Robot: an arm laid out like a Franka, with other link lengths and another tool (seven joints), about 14 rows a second.
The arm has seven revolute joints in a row. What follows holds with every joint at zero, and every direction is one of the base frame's. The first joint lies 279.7 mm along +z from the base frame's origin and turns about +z. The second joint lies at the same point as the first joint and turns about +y. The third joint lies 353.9 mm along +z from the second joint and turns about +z. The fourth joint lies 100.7 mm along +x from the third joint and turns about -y. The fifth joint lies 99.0 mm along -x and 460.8 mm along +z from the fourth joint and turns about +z. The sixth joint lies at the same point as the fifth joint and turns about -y. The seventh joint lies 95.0 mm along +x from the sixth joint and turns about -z. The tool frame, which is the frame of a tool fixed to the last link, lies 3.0 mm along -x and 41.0 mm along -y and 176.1 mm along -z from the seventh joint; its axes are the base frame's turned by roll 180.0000, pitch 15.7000 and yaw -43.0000 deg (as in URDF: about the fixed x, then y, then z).
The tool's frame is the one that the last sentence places.
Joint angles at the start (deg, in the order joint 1, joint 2, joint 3, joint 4, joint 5, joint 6, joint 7): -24.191, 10.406, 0.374, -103.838, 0.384, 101.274, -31.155
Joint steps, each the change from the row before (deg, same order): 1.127, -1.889, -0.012, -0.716, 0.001, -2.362, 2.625; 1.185, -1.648, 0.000, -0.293, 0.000, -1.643, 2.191; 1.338, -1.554, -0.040, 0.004, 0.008, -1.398, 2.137; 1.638, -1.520, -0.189, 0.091, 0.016, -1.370, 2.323; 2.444, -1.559, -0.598, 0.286, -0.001, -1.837, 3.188; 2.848, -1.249, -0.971, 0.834, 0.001, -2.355, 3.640
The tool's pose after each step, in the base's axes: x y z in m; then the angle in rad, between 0 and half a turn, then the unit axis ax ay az. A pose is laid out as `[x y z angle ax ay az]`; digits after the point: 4 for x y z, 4 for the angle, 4 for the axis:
[0.6133 -0.2961 0.3269 3.0301 -0.9162 0.3130 0.2503]
[0.6097 -0.2802 0.3421 3.0350 -0.9126 0.3214 0.2527]
[0.6081 -0.2640 0.3591 3.0407 -0.9104 0.3287 0.2512]
[0.6067 -0.2463 0.3763 3.0468 -0.9083 0.3363 0.2488]
[0.6045 -0.2242 0.3952 3.0549 -0.9042 0.3477 0.2481]
[0.6017 -0.2022 0.4150 3.0633 -0.8981 0.3624 0.2492]

